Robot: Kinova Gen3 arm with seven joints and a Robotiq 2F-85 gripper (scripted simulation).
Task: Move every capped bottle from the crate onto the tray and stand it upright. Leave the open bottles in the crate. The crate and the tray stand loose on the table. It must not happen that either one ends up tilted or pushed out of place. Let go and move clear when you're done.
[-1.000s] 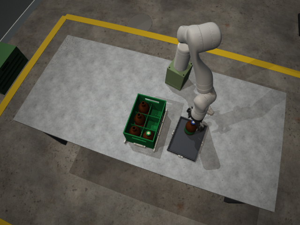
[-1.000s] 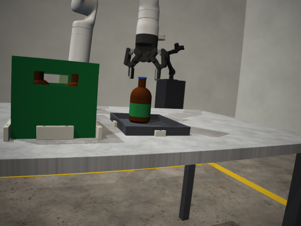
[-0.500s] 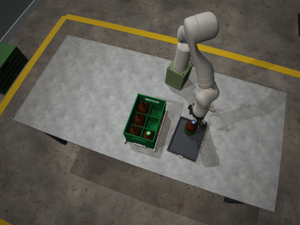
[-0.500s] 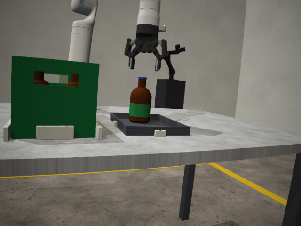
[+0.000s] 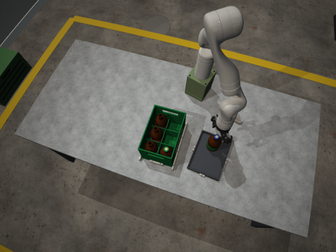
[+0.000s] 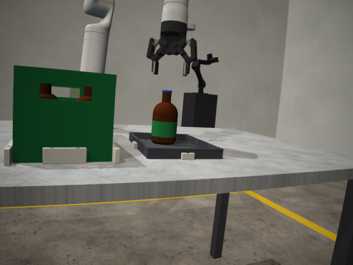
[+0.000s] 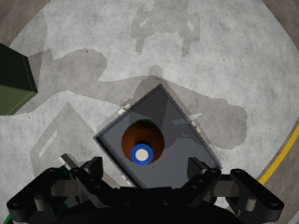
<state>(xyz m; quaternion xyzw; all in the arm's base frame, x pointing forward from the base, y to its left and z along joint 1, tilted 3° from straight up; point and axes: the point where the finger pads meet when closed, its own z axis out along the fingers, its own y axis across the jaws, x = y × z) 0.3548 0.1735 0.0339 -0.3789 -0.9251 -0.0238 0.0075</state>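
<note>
The crate is 29 cm to the right of my hand, 13 cm below it and 5 cm ahead of it. Round my hand: tray (20 cm below, 6 cm ahead, 1 cm to the right).
</note>
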